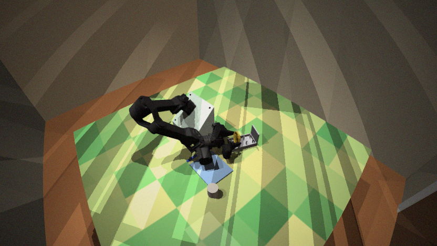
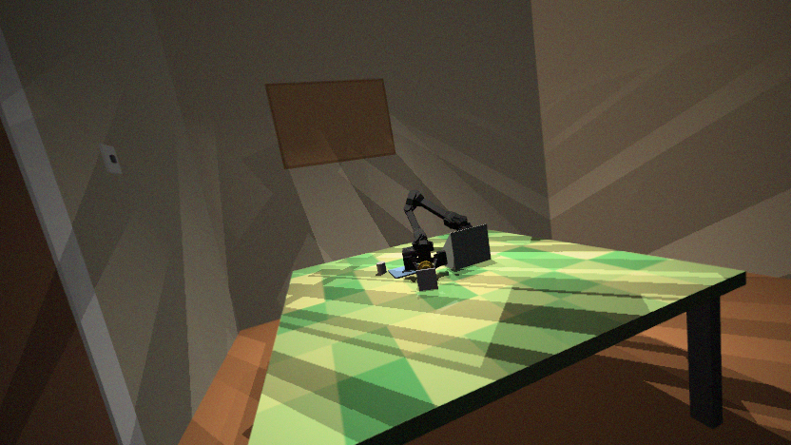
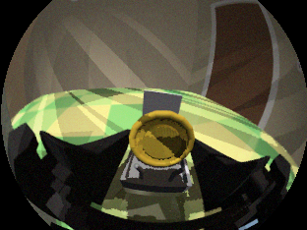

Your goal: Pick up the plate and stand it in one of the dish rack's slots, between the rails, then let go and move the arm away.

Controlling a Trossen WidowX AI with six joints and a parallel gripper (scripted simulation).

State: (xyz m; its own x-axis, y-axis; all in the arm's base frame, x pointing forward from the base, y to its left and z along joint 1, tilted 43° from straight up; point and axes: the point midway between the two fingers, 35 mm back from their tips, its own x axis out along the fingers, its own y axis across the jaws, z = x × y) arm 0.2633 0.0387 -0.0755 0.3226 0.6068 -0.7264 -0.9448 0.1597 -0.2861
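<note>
Now: gripper tip 1 cm short of the grey dish rack, 2 cm to the right of it and 3 cm above it. Round my gripper tip: yellow plate (1 cm to the right); light blue mat (4 cm ahead, 19 cm to the right, 5 cm below); blue spoon (6 cm behind, 21 cm to the right, 5 cm below).
</note>
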